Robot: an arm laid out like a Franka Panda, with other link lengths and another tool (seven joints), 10 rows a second.
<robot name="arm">
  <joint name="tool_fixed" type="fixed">
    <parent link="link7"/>
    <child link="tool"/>
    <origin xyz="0.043 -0.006 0.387" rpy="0 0.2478 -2.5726"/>
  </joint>
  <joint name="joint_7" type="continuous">
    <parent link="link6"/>
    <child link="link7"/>
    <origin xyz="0.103 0 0" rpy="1.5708 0 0"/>
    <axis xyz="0 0 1"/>
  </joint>
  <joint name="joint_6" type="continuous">
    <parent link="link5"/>
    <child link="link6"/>
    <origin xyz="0 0 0" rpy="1.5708 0 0"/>
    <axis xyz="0 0 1"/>
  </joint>
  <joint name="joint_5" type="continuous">
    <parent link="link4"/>
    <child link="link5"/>
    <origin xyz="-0.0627 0.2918 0" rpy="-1.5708 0 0"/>
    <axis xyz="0 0 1"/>
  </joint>
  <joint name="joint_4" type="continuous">
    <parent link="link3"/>
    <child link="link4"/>
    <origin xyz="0.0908 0 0" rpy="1.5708 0 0"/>
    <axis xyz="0 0 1"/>
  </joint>
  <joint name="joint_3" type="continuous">
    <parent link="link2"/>
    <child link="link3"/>
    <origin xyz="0 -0.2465 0" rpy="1.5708 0 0"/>
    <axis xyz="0 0 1"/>
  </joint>
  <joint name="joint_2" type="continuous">
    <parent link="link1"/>
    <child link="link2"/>
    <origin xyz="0 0 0" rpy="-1.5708 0 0"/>
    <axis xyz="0 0 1"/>
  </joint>
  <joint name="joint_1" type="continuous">
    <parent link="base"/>
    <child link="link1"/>
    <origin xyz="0 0 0.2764" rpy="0 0 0"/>
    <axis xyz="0 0 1"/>
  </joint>
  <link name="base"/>
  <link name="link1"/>
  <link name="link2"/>
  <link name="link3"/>
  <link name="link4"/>
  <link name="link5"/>
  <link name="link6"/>
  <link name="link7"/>
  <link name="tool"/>
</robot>
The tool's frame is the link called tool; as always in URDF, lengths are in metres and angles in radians. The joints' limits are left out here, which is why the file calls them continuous.
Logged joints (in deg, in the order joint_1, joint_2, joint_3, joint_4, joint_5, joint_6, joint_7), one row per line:
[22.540 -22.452 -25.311 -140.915 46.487 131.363 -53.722]
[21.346 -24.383 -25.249 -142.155 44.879 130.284 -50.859]
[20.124 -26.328 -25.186 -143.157 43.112 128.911 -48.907]
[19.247 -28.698 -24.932 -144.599 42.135 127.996 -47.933]
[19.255 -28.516 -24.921 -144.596 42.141 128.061 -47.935]
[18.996 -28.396 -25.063 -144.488 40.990 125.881 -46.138]
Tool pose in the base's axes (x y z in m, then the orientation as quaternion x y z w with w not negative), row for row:
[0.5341 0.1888 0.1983 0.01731 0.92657 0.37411 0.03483]
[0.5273 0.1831 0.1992 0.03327 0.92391 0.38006 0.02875]
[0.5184 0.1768 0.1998 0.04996 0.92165 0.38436 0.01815]
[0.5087 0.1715 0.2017 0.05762 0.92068 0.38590 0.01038]
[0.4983 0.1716 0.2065 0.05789 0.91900 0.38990 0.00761]
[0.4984 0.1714 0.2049 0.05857 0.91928 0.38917 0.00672]
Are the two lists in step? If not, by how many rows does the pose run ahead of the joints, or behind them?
The pose runs 1 row behind the joints: the pose in row i belongs to the joints in row i - 1.
